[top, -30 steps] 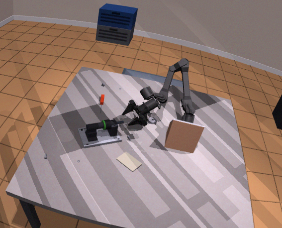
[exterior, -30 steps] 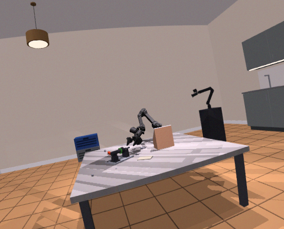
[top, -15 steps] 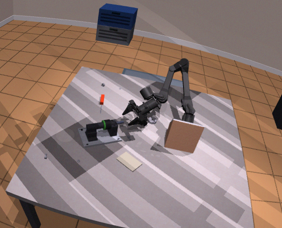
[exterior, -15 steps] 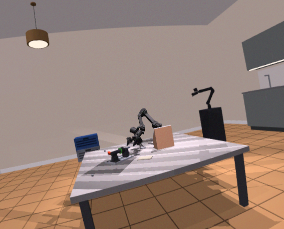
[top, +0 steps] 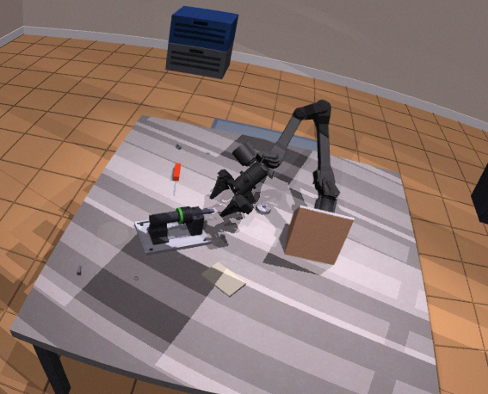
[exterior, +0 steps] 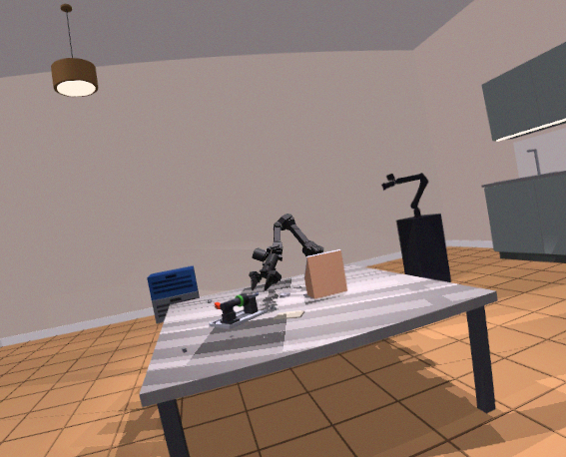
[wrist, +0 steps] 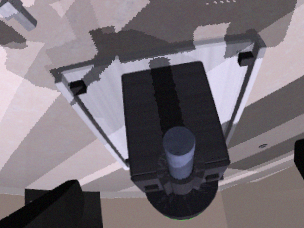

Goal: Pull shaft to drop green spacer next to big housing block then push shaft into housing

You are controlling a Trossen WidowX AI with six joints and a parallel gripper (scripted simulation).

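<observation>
Right now my gripper tip is 80 mm short of the thin shaft, 60 mm to the right of it and 20 mm above it. Also, from my gripper tip: green spacer (100 mm ahead, 70 mm to the left, 20 mm below); then beige card (90 mm behind, 220 mm to the left, 90 mm below); then toothed disc (160 mm behind, 170 mm to the right, 90 mm below).
</observation>
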